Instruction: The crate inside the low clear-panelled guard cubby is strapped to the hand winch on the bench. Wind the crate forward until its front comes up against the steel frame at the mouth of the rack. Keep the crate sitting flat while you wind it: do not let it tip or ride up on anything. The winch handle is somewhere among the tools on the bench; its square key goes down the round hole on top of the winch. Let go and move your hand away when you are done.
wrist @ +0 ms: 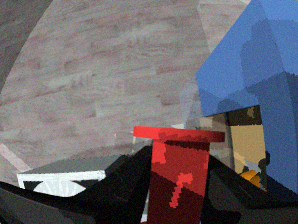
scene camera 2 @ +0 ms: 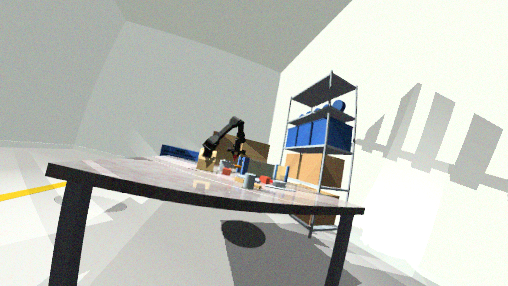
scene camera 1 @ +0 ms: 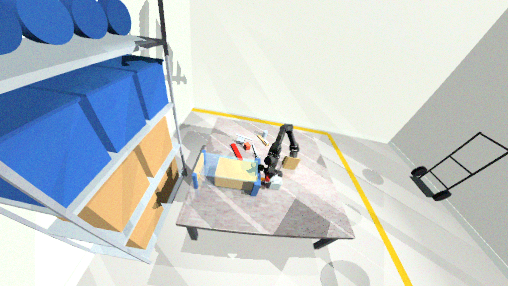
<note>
In view: the gripper (wrist: 173, 155) and a winch (wrist: 61, 178).
</note>
